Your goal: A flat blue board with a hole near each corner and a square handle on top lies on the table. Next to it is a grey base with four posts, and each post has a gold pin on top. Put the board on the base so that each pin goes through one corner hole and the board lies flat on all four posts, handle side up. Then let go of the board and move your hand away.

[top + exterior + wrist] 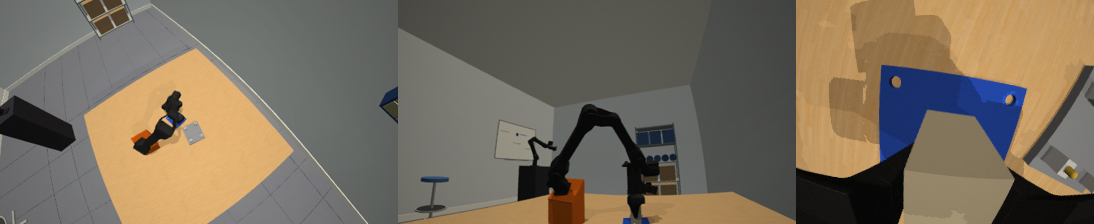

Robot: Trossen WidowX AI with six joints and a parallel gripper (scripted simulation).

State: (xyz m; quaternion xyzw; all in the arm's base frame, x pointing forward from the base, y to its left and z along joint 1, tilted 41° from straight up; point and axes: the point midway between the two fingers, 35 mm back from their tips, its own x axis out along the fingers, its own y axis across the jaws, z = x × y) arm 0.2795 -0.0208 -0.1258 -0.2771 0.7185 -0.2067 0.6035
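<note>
My gripper tip is 40 mm short of the grey base, 170 mm to the left of it and 30 mm above it. The rest, counted from my gripper tip: blue board 10 mm below.
</note>
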